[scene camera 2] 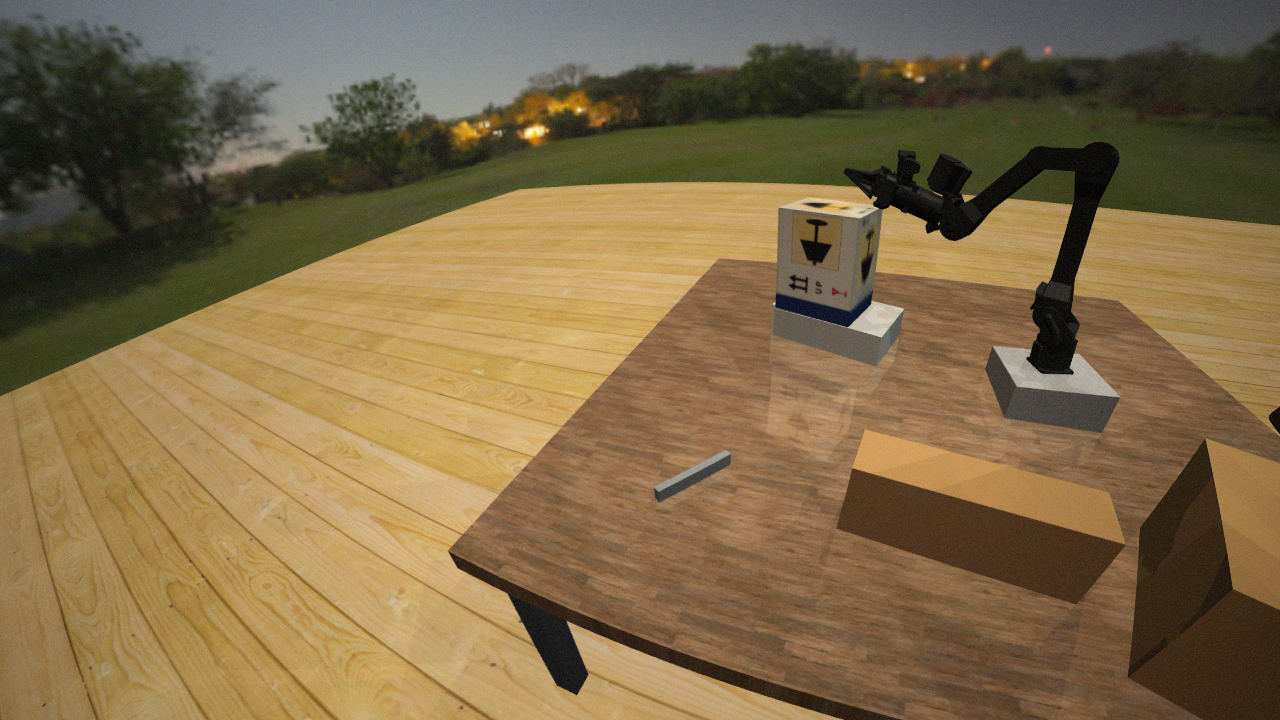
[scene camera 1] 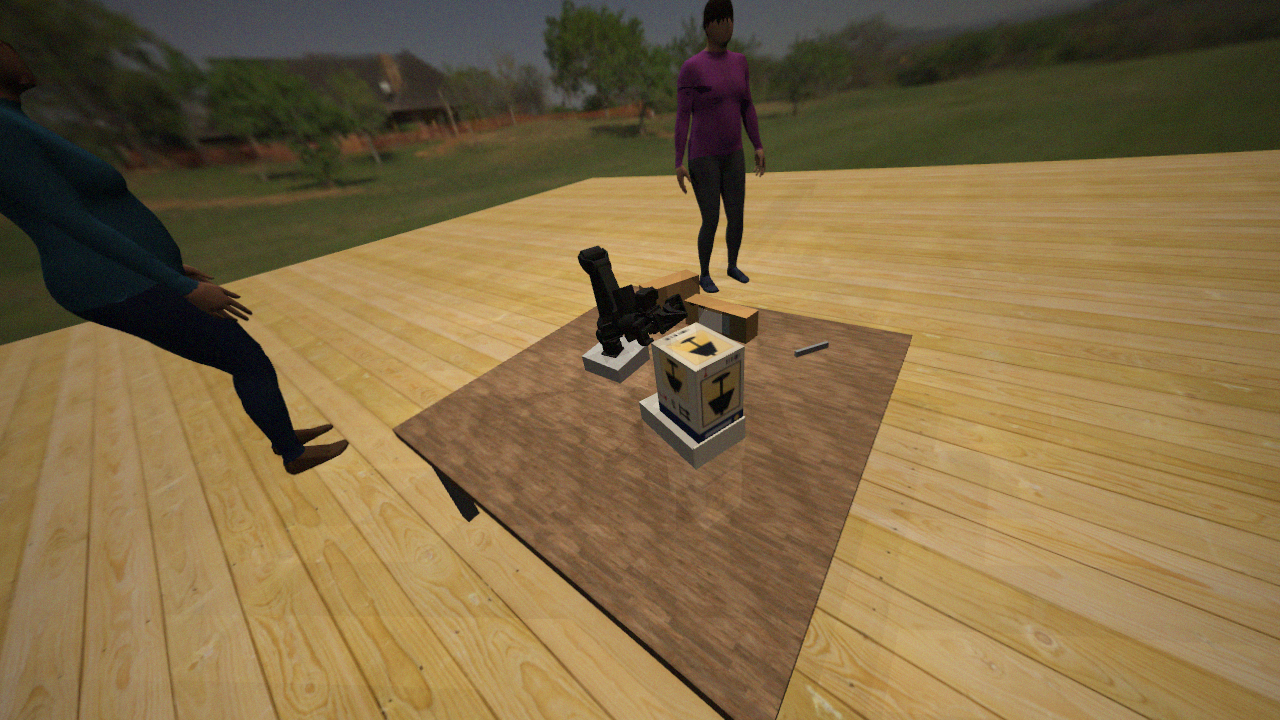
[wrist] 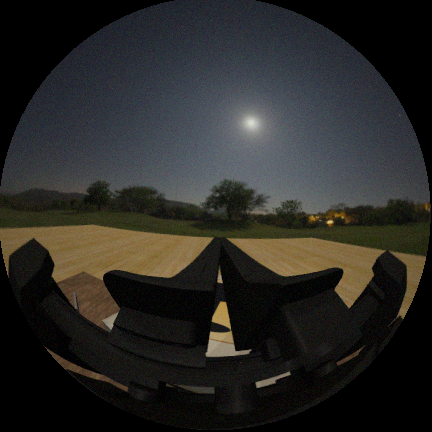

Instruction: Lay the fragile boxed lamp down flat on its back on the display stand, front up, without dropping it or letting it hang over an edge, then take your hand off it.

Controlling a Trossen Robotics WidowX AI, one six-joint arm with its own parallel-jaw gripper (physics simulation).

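Places are measured from the arm's base along level axes (x ahead, y left, z up), in metres.
Pixels of known places: gripper, fingertip midpoint: (scene camera 2: 844,170) (scene camera 1: 686,314) (wrist: 218,242); arm's base at its link origin: (scene camera 2: 1049,366) (scene camera 1: 612,351).
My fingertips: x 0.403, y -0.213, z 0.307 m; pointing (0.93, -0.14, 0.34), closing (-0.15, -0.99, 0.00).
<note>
For each thing: its top centre in the pictures, then the offset to it from my fingertips. Level surfaces: height alone.
- boxed lamp at its top centre: (wrist: 213,306) (scene camera 2: 831,206) (scene camera 1: 696,344) 0.021 m ahead, 0.004 m right, 0.077 m down
- brown table at its surface level: 0.373 m down
- long cardboard block at its top centre: (scene camera 2: 982,480) (scene camera 1: 719,305) 0.120 m back, 0.583 m left, 0.263 m down
- thin grey bar at its top centre: (scene camera 2: 693,470) (scene camera 1: 811,346) (wrist: 74,299) 0.238 m ahead, 0.511 m left, 0.351 m down
The boxed lamp (scene camera 1: 699,380) (scene camera 2: 821,259) (wrist: 221,315), a white and yellow carton with a blue band at its foot, stands upright on the display stand (scene camera 1: 669,434) (scene camera 2: 827,337). A dark lamp picture shows on its visible sides and top. In scene camera 2 it stands toward the left of the light grey stand, with bare stand top at the right. My gripper (scene camera 1: 683,308) (scene camera 2: 848,171) (wrist: 218,242) is shut and empty. In scene camera 2 its fingers show above the box top, pointing left and slightly up. Between the fingers in the wrist view, part of the box shows beneath them.
My arm's base block (scene camera 1: 615,365) (scene camera 2: 1056,404) stands beside the stand on the brown table (scene camera 1: 554,429) (scene camera 2: 626,528). A long cardboard block (scene camera 1: 729,313) (scene camera 2: 984,505) and a larger one (scene camera 1: 677,284) (scene camera 2: 1253,528) lie nearby, with a thin grey bar (scene camera 1: 811,349) (scene camera 2: 693,476) (wrist: 76,302). Two people stand beyond the table.
</note>
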